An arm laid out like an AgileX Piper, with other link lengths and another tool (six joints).
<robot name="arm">
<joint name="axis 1" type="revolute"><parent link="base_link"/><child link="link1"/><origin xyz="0 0 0.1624"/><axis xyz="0 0 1"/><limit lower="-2.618" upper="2.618"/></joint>
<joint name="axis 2" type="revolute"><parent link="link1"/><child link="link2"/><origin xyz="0 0 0"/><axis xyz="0 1 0"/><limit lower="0" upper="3.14"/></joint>
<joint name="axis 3" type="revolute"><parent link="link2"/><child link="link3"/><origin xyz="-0.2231 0 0.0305"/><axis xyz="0 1 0"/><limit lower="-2.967" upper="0"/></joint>
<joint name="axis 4" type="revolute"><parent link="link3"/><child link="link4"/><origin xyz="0.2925 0 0.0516"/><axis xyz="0.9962 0 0.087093"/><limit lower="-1.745" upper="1.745"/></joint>
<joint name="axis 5" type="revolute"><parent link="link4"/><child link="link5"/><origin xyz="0 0 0"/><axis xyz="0 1 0"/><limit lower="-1.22" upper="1.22"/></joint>
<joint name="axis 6" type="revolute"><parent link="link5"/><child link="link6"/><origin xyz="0.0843 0 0.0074"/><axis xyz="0.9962 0 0.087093"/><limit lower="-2.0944" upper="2.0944"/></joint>
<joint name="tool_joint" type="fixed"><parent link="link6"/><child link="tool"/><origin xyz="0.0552 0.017 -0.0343" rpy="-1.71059 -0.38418 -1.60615"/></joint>
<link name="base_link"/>
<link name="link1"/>
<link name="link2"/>
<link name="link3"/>
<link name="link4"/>
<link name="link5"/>
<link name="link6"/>
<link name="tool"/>
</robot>
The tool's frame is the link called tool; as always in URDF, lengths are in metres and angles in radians.
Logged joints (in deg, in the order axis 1, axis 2, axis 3, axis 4, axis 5, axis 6), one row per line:
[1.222, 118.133, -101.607, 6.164, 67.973, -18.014]
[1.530, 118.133, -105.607, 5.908, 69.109, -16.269]
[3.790, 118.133, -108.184, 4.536, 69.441, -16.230]
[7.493, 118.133, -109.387, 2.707, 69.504, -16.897]
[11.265, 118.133, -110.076, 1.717, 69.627, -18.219]
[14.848, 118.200, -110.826, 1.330, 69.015, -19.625]
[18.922, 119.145, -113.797, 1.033, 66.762, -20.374]
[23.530, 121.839, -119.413, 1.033, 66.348, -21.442]
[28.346, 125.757, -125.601, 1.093, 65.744, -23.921]
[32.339, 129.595, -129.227, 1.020, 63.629, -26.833]
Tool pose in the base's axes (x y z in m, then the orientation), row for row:
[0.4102, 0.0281, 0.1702, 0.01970, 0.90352, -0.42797, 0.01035]
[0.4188, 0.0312, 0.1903, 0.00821, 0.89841, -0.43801, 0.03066]
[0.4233, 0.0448, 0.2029, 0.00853, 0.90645, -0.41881, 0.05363]
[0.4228, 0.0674, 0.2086, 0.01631, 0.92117, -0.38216, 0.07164]
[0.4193, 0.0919, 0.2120, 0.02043, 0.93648, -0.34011, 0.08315]
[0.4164, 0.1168, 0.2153, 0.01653, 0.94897, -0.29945, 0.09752]
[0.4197, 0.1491, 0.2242, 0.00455, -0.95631, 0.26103, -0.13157]
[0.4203, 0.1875, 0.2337, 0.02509, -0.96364, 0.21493, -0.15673]
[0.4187, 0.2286, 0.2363, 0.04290, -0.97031, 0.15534, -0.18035]
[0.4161, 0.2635, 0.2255, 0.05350, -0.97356, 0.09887, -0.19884]
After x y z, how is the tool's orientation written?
As a quaternion, w x y z.
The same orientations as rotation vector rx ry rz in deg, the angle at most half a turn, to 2 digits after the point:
[160.62, -76.08, 1.84]
[160.87, -78.43, 5.49]
[162.28, -74.98, 9.60]
[164.11, -68.08, 12.76]
[166.41, -60.44, 14.78]
[169.04, -53.34, 17.37]
[-171.64, 46.85, -23.61]
[-170.74, 38.08, -27.77]
[-170.04, 27.22, -31.61]
[-169.51, 17.21, -34.62]

